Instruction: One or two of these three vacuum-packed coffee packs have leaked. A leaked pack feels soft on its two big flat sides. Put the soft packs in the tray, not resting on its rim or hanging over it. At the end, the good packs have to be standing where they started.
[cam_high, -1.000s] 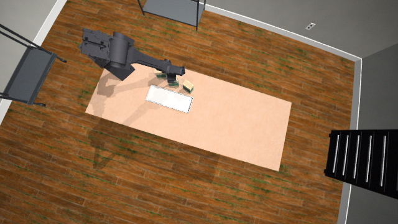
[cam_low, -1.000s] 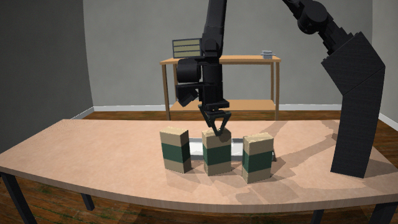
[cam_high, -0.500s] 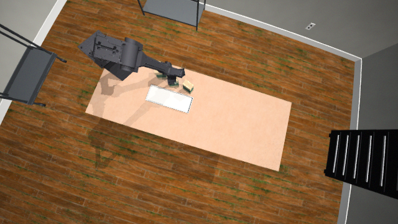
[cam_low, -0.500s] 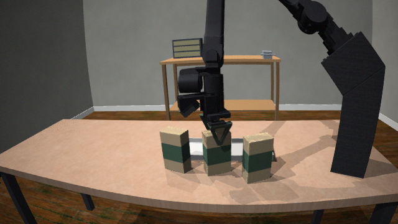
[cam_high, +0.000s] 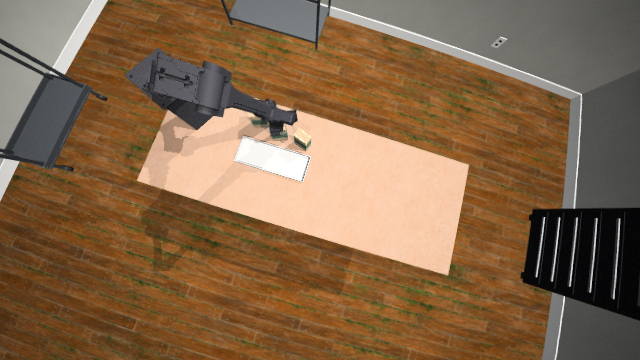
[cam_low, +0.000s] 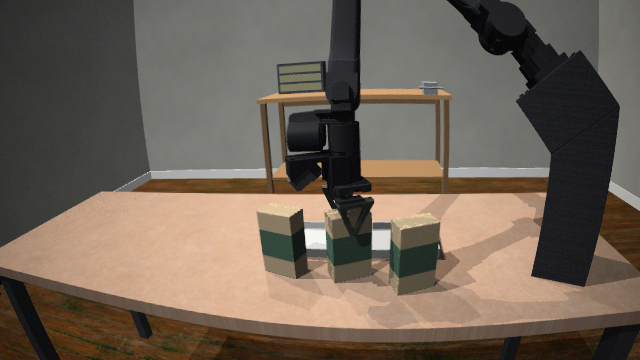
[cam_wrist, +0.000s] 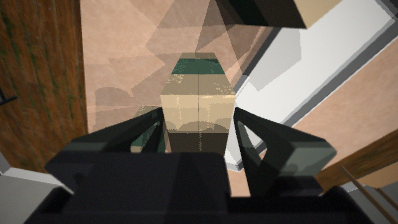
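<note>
My gripper is now 2 cm short of the white tray, 14 cm to the left of it and 11 cm above it.
</note>
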